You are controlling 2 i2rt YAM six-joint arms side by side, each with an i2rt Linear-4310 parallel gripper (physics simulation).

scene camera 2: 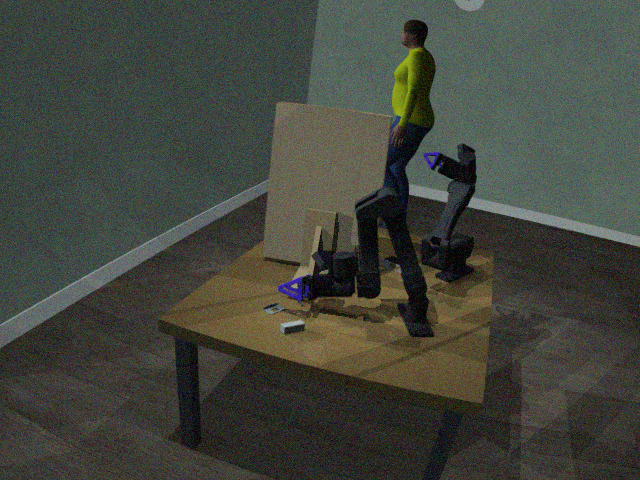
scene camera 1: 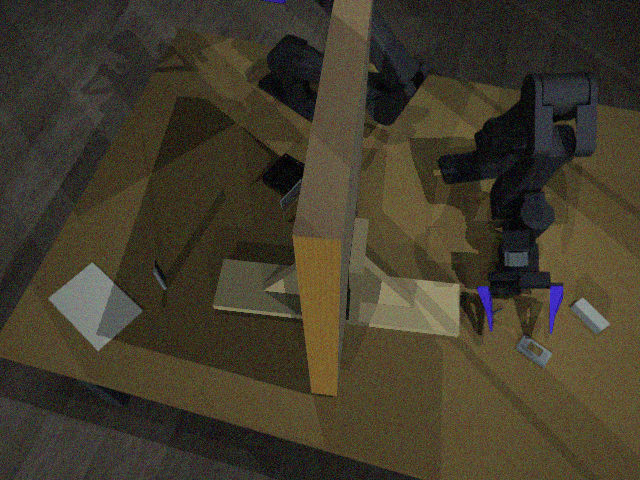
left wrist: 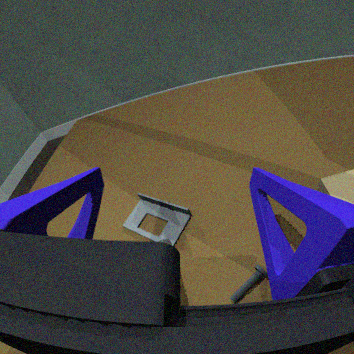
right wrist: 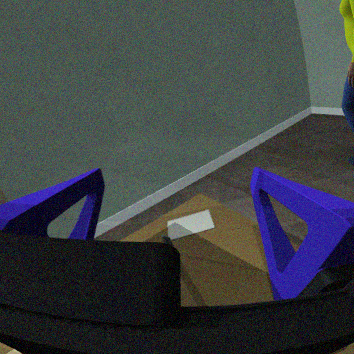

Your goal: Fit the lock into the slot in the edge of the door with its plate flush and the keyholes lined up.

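Where they show: left gripper, fingertip midpoint: (scene camera 2: 281, 287) (scene camera 1: 520, 332) (left wrist: 176, 175); right gripper, fingertip midpoint: (scene camera 2: 431, 157) (right wrist: 176, 175); left arm's base, origin of the base link: (scene camera 2: 414, 320) (scene camera 1: 486, 166); right arm's base, origin of the base link: (scene camera 2: 455, 273) (scene camera 1: 297, 97).
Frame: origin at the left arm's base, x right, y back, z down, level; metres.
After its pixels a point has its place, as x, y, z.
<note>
The door (scene camera 1: 321, 310) @(0.420, -0.448, -0.394) (scene camera 2: 328, 170) @(0.349, -0.263, -0.353) stands upright in a pale wooden stand (scene camera 1: 248, 289) @(0.537, -0.229, -0.018). The slot and keyholes cannot be made out. A dark case with a silver plate, which looks like the lock (scene camera 1: 283, 173) @(0.442, 0.033, -0.019), lies left of the door in scene camera 1, partly hidden by it. My left gripper (scene camera 1: 521, 331) @(0.069, -0.398, -0.058) (scene camera 2: 290, 288) @(0.069, -0.398, -0.058) (left wrist: 176, 175) @(0.069, -0.398, -0.058) is open and empty, low over the table at the right of scene camera 1. A silver plate with a square hole (scene camera 1: 534, 351) @(0.036, -0.423, -0.002) (scene camera 2: 273, 308) @(0.040, -0.420, -0.001) (left wrist: 156, 220) @(0.038, -0.419, -0.001) lies beyond its fingertips. My right gripper (scene camera 2: 431, 159) @(0.502, 0.131, -0.407) (right wrist: 176, 175) @(0.502, 0.131, -0.407) is open and empty, raised high.
A white block (scene camera 1: 589, 315) @(-0.078, -0.374, -0.022) (scene camera 2: 292, 326) @(-0.097, -0.373, -0.020) lies right of the left gripper in scene camera 1. A grey bolt (left wrist: 247, 286) @(0.080, -0.335, -0.006) lies near its finger. A pale square sheet (scene camera 1: 85, 299) @(0.852, -0.195, -0.001) (right wrist: 195, 223) @(0.841, -0.187, -0.001) and a thin dark piece (scene camera 1: 160, 275) @(0.694, -0.194, -0.057) lie left of the door.
</note>
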